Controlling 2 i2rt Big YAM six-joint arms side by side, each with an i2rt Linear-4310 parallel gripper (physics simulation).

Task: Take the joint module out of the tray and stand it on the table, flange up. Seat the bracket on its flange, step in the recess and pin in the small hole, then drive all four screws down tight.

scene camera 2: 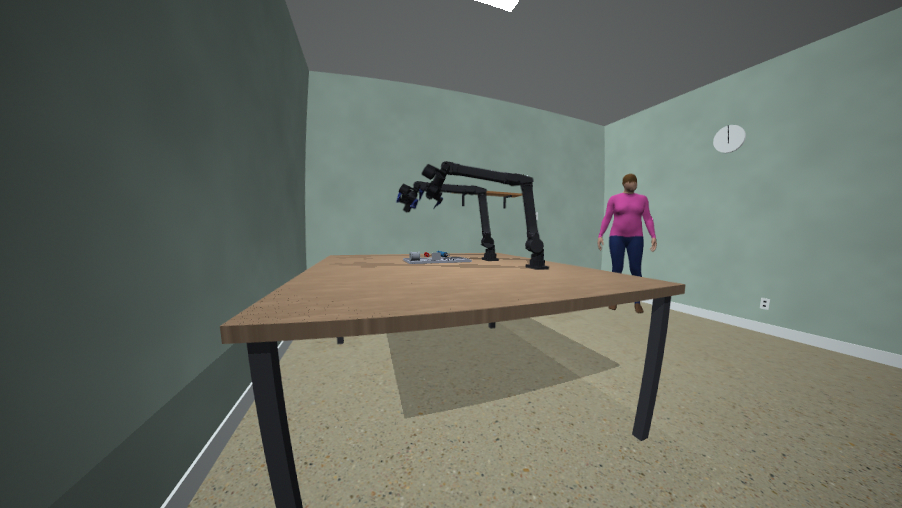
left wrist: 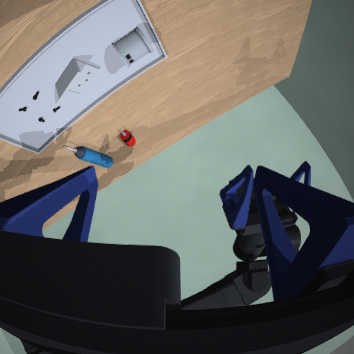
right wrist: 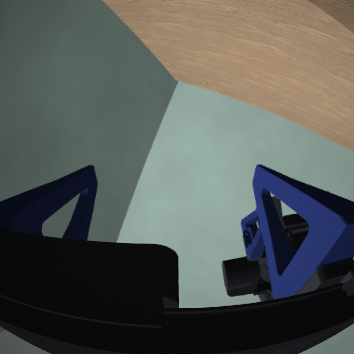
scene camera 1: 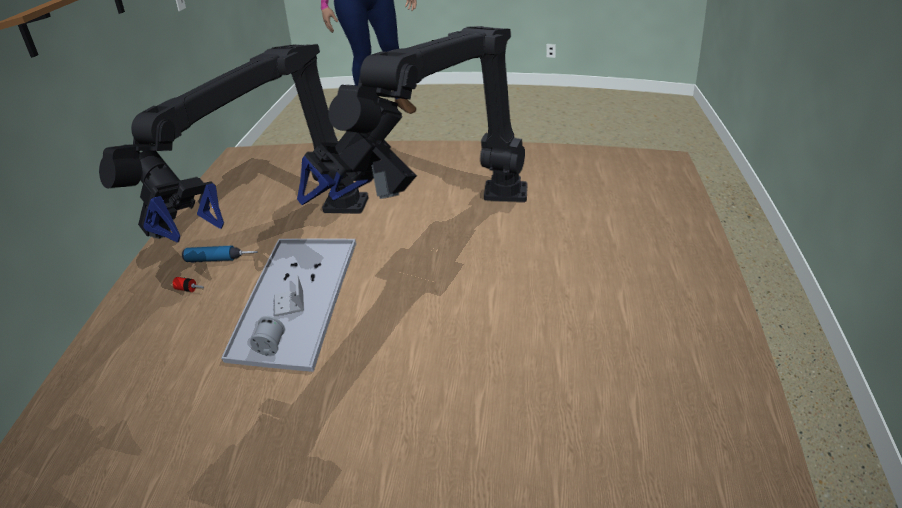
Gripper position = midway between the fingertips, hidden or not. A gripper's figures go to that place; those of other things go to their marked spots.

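Labels:
A grey cylindrical joint module (scene camera 1: 265,341) and a blue screwdriver (scene camera 1: 213,253) are, spot to spot, 0.41 m apart. My right gripper (scene camera 1: 201,232) is 0.91 m from the lens; my left gripper (scene camera 1: 316,199) is 0.92 m from the lens. The grey cylindrical joint module is 1.13 m from the lens, an angled grey bracket (scene camera 1: 288,302) is 1.25 m from the lens, and the blue screwdriver is 1.47 m from the lens.

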